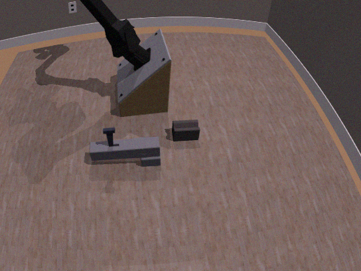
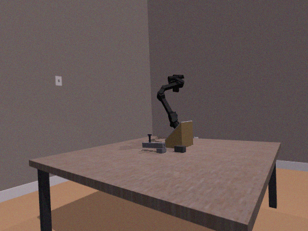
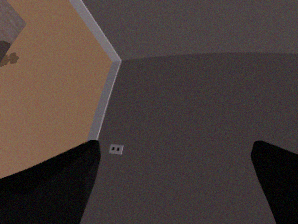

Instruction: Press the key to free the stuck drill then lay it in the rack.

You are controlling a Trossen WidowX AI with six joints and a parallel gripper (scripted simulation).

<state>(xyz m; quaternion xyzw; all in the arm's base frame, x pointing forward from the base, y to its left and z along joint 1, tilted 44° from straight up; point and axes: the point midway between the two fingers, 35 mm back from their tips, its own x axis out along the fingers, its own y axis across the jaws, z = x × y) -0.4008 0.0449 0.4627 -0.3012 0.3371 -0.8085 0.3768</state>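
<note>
Now: gripper tip 65 cm short of the dark key, 45 cm above it and 24 cm to the right of it. From my gripper tip the other things lie so: dark rack (56 cm ahead, 52 cm below, 43 cm to the left); short bit (64 cm ahead, 49 cm below, 29 cm to the left); grey housing block (65 cm ahead, 50 cm below, 27 cm to the left).
</note>
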